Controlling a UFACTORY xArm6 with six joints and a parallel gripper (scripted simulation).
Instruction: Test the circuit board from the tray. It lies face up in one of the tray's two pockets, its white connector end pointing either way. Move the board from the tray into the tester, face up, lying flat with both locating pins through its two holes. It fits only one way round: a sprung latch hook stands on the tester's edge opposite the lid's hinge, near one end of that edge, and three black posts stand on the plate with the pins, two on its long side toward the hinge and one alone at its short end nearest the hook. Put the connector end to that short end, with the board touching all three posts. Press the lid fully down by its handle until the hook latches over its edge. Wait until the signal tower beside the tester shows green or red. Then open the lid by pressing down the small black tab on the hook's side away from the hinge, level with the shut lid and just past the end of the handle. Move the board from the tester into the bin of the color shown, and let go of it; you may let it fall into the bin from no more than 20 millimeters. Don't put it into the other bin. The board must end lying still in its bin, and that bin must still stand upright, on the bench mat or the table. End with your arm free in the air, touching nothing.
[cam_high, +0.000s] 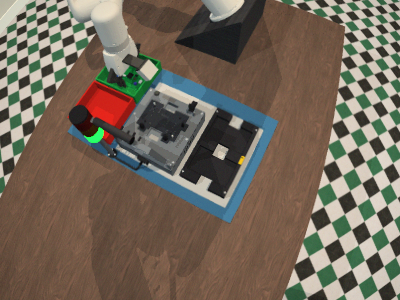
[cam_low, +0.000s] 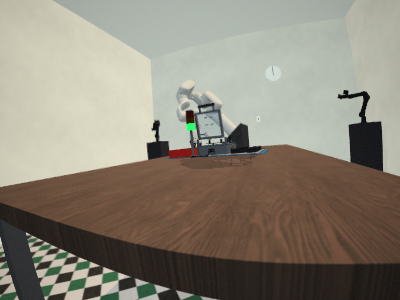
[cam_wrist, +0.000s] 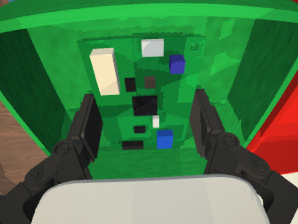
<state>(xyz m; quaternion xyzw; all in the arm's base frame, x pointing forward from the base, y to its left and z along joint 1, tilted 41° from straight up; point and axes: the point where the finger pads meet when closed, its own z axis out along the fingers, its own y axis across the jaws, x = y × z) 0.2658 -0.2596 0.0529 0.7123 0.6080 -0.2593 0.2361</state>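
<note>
Right now the green bin is 1 cm below my hand. Round my hand: black nest 19 cm to the left, 14 cm ahead, 5 cm above; then red bin 15 cm ahead, 2 cm to the right, 1 cm below; then green circuit board 1 cm below.
</note>
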